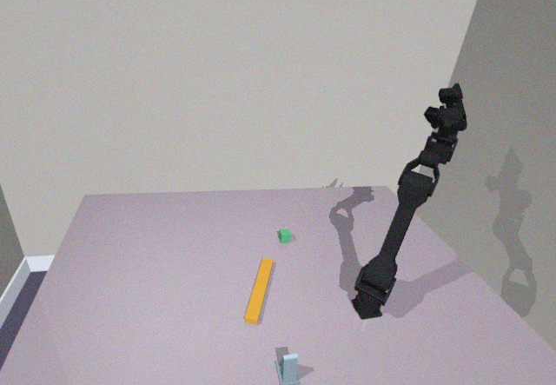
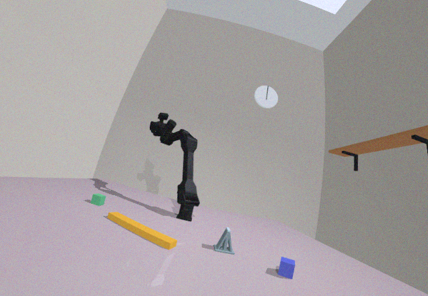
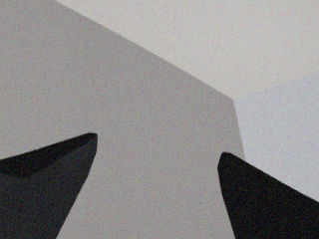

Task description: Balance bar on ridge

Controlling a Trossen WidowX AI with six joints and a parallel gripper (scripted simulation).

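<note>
My gripper tip is now 68 cm short of the yellow bar, 52 cm above it and 27 cm to the right of it. Also, from my gripper tip: blue cube (77 cm ahead, 65 cm to the left, 51 cm below); then green cube (56 cm ahead, 51 cm below, 7 cm to the left).
</note>
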